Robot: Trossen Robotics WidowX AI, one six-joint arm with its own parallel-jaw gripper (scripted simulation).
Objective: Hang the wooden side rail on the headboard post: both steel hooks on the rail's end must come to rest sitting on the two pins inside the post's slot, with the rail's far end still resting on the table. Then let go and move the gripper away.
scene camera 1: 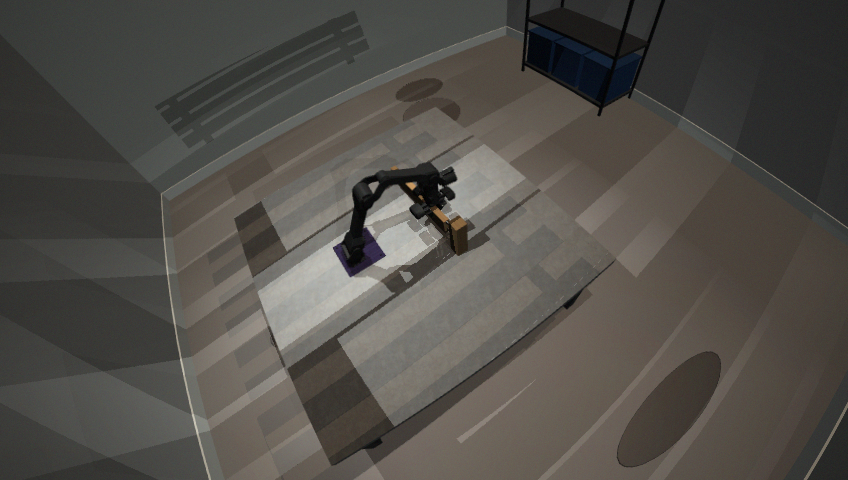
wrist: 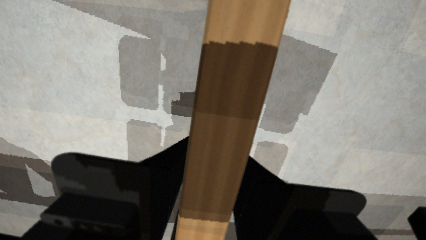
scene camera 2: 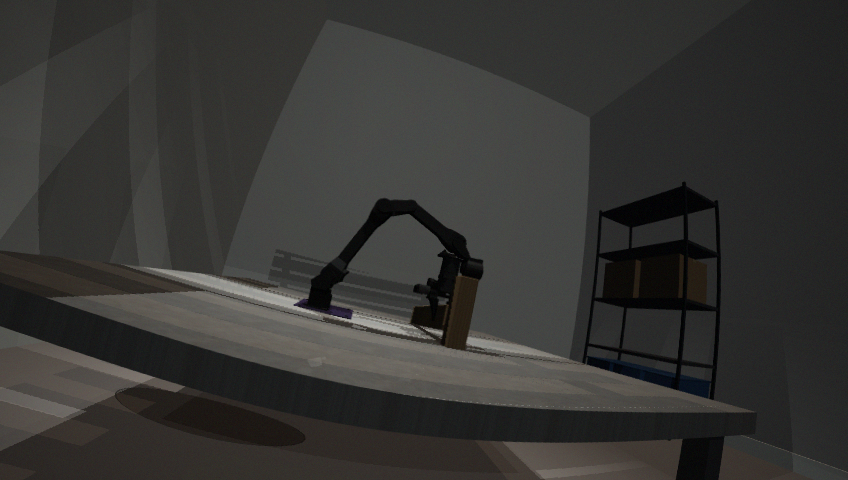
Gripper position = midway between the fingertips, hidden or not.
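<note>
My gripper is there in scene camera 2 [scene camera 2: 437, 322], and I find it again in scene camera 1 [scene camera 1: 434, 215] as well as in the wrist view, where it sits at [wrist: 210, 143]. A wooden side rail [wrist: 238, 53] is visible to me too.
</note>
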